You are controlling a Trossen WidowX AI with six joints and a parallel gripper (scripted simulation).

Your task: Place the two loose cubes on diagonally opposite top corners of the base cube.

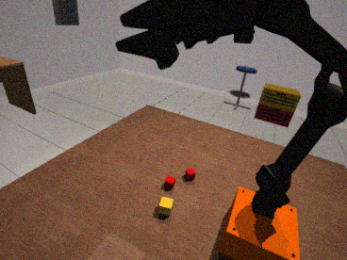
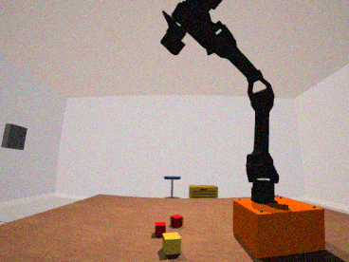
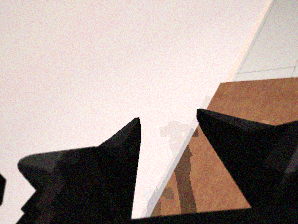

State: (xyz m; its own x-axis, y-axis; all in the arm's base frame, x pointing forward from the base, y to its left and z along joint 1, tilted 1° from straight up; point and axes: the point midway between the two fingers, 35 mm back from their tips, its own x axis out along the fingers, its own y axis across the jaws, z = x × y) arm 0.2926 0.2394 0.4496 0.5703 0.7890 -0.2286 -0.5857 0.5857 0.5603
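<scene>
The yellow base cube lies 530 mm below my gripper tip, 200 mm to the right of it and 10 mm behind it.
</scene>
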